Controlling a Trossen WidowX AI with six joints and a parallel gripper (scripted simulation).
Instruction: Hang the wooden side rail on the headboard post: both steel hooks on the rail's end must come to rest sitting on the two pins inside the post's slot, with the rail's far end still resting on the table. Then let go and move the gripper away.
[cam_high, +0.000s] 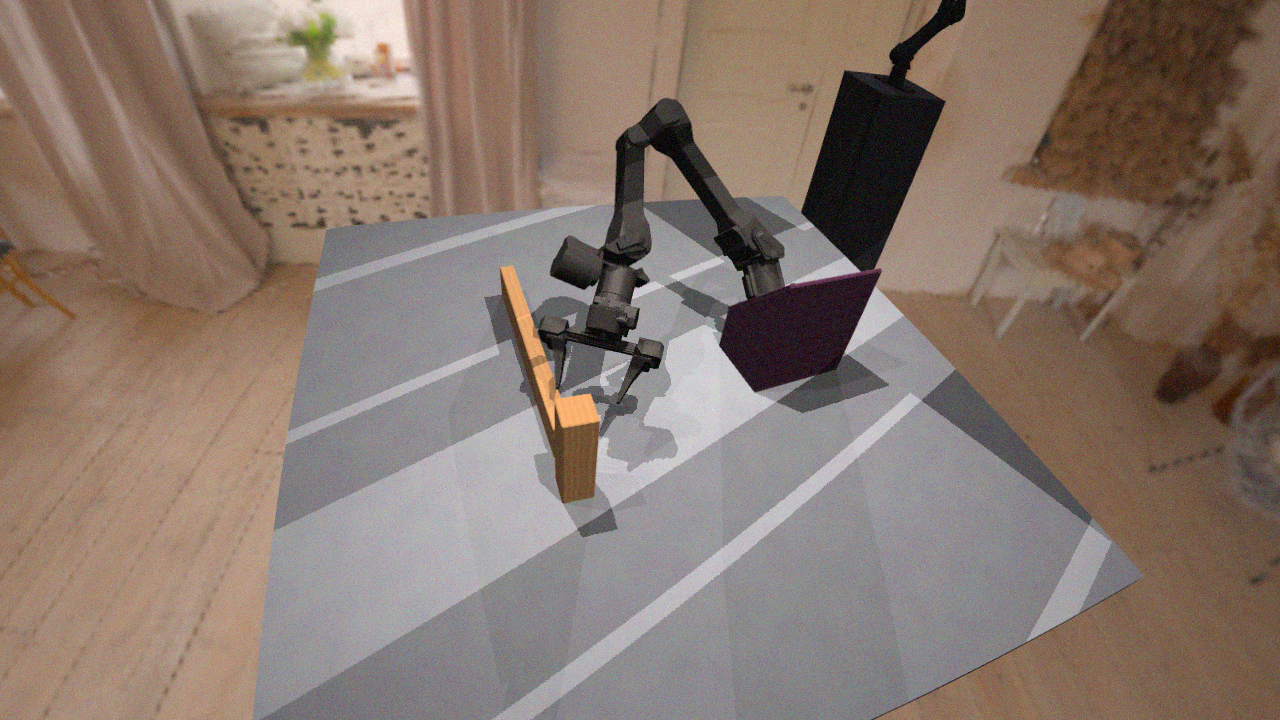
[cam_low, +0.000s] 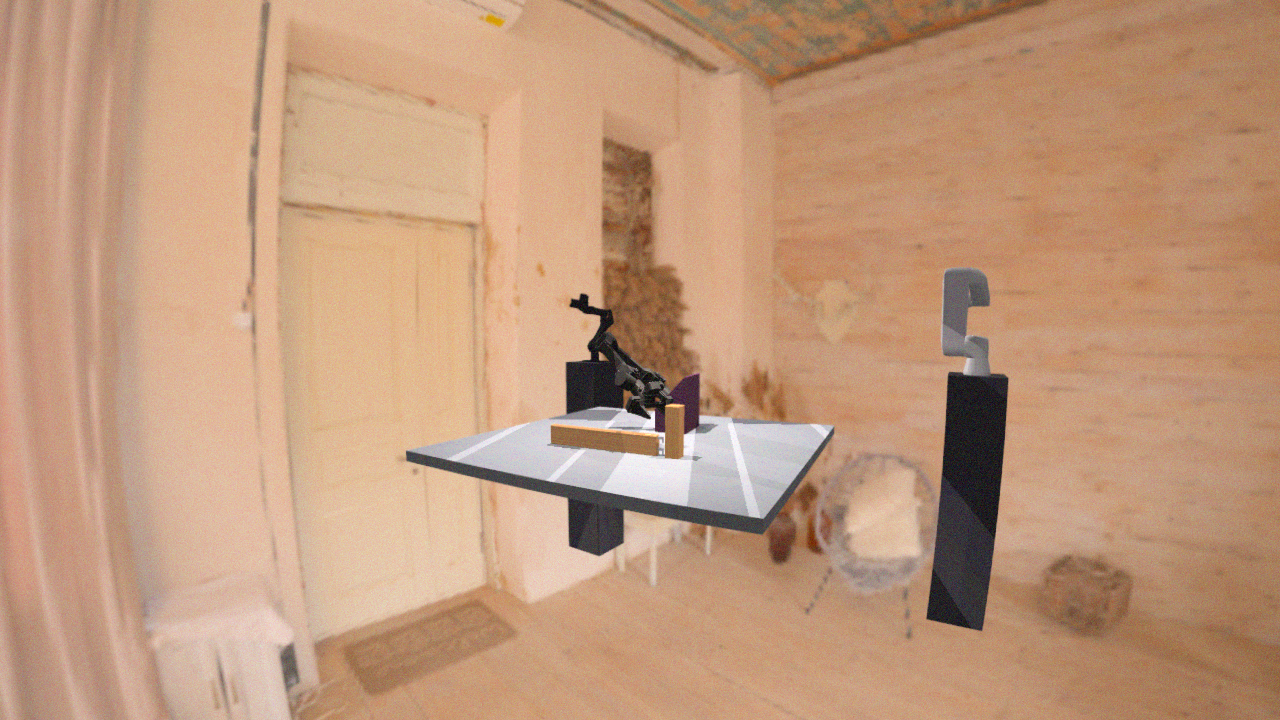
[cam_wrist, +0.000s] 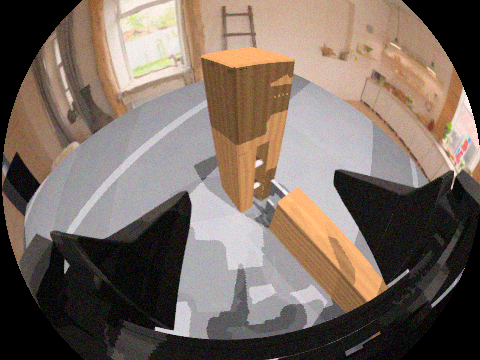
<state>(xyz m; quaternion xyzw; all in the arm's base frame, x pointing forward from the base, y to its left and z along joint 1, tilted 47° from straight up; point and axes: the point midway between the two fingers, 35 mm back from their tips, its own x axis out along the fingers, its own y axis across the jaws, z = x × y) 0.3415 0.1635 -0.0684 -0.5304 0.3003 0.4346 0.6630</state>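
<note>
Now: gripper tip 70 mm to the right of the wooden headboard post, 40 mm above it and 30 mm short of it.
</note>
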